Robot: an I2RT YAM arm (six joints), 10 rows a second.
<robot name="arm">
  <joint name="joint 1" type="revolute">
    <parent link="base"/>
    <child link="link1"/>
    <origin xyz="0 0 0.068" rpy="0 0 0"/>
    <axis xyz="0 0 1"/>
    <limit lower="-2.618" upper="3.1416"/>
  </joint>
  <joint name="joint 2" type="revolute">
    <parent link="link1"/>
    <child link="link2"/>
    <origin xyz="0.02 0.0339 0.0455" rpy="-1.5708 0 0"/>
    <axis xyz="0 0 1"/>
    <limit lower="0" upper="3.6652"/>
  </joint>
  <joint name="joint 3" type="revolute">
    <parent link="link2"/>
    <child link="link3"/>
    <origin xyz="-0.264 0 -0.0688" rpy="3.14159 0 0"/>
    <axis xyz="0 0 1"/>
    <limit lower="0" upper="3.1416"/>
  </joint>
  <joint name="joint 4" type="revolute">
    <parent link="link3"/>
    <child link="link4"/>
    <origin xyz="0.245 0.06 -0.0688" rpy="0 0 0"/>
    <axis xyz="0 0 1"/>
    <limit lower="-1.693" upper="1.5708"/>
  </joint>
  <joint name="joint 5" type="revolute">
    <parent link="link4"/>
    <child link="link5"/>
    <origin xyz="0.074 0.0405 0.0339" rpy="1.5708 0 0"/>
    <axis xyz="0 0 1"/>
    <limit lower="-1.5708" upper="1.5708"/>
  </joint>
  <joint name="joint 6" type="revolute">
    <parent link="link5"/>
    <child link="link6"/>
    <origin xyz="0.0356 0 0.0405" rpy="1.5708 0 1.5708"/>
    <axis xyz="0 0 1"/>
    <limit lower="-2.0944" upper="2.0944"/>
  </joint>
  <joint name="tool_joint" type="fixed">
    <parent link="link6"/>
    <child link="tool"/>
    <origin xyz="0 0 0" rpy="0 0 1.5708"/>
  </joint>
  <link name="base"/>
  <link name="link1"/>
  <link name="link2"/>
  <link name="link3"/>
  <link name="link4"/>
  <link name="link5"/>
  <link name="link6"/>
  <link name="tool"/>
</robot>
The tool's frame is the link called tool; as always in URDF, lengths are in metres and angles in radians.
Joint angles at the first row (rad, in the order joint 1, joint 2, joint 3, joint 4, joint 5, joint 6):
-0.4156 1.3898 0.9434 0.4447 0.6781 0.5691
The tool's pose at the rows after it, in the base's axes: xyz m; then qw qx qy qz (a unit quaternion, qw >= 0):
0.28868, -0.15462, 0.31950, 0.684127, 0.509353, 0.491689, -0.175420
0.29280, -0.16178, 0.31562, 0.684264, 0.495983, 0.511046, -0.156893
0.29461, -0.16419, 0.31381, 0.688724, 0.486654, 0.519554, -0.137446
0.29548, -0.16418, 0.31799, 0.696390, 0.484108, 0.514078, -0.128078
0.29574, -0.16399, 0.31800, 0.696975, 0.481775, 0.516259, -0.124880
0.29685, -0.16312, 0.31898, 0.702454, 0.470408, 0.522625, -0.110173
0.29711, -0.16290, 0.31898, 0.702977, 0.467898, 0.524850, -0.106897
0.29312, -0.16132, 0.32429, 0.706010, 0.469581, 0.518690, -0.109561
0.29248, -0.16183, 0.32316, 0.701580, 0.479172, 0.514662, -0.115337
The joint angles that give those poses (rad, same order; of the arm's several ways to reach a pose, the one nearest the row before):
-0.4280 1.4096 0.9526 0.4541 0.6261 0.5538
-0.4495 1.4342 0.9633 0.4541 0.5463 0.5538
-0.4587 1.4434 0.9633 0.4647 0.4910 0.5630
-0.4586 1.4435 0.9725 0.4740 0.4786 0.5721
-0.4587 1.4435 0.9726 0.4740 0.4695 0.5722
-0.4587 1.4435 0.9726 0.4832 0.4297 0.5722
-0.4586 1.4435 0.9726 0.4832 0.4203 0.5722
-0.4587 1.4236 0.9725 0.4741 0.4309 0.5722
-0.4587 1.4235 0.9725 0.4633 0.4540 0.5814

